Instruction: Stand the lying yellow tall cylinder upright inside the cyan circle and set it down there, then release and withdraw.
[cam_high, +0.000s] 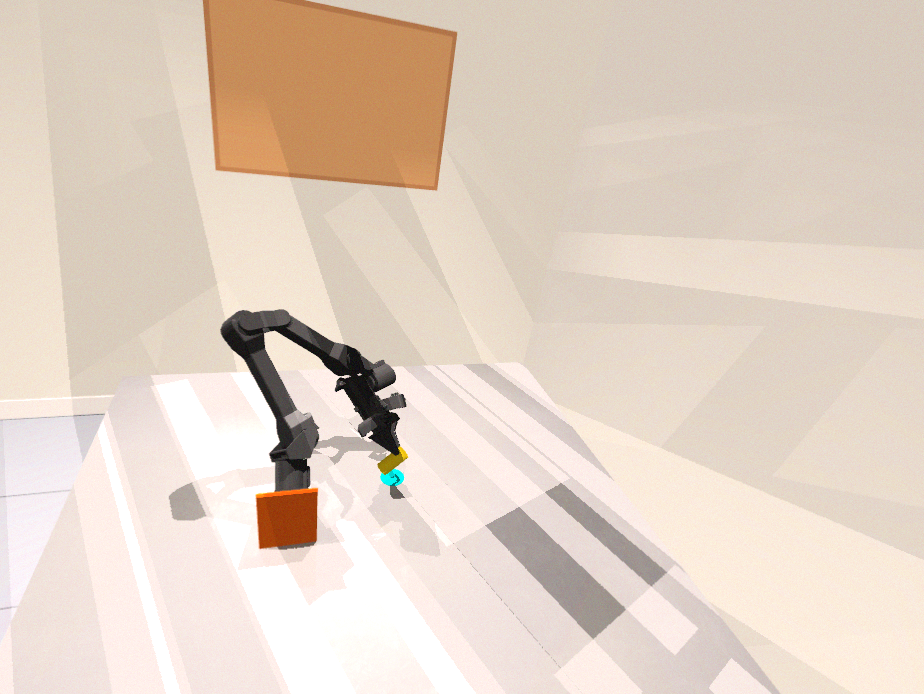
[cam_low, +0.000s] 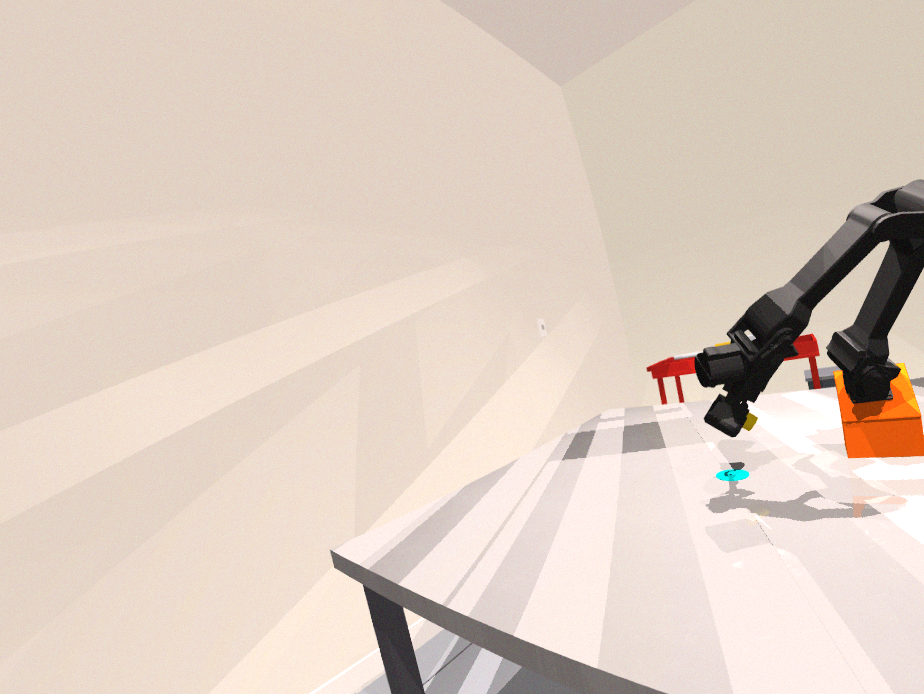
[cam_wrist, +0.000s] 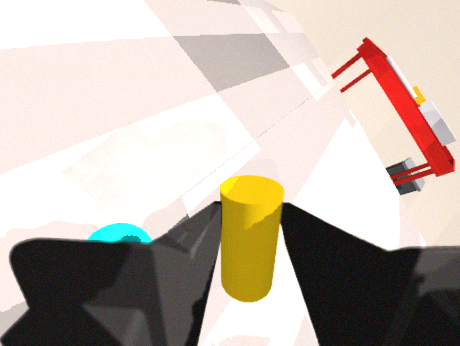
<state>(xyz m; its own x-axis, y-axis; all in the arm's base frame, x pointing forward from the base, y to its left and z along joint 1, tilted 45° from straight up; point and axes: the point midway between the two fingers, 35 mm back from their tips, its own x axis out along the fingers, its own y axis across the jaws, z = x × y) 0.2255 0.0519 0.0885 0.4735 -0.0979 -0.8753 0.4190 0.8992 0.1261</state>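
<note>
Now: the cyan circle 50 mm to the left of my gripper tip and 120 mm below it. Round my gripper tip: yellow cylinder (10 mm behind, 20 mm below).
</note>
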